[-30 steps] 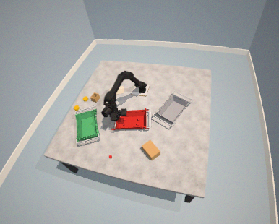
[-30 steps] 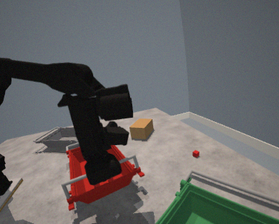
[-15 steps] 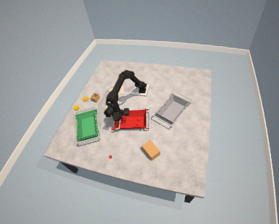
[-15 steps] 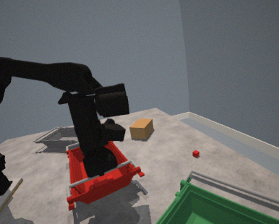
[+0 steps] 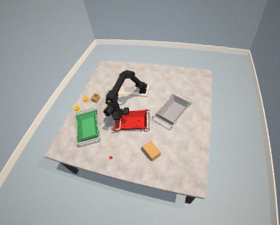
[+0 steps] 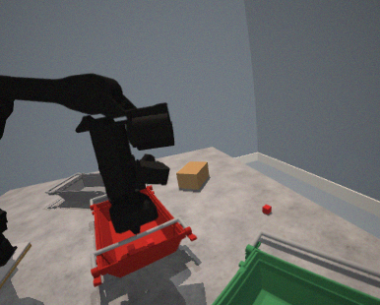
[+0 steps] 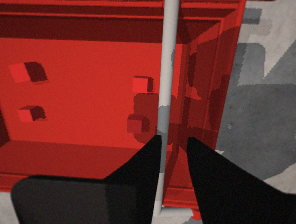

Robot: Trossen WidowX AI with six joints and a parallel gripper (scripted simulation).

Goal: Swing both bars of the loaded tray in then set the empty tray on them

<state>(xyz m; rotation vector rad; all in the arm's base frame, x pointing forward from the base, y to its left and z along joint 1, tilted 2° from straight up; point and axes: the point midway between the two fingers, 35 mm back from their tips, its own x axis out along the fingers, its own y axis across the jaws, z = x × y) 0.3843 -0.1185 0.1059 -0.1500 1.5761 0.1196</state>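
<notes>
My gripper tip is now 17 cm past the grey tray, 43 cm to the right of it and 4 cm above it. The rest, counted from my gripper tip: cream card: 37 cm behind, 14 cm to the right, 8 cm below.
</notes>
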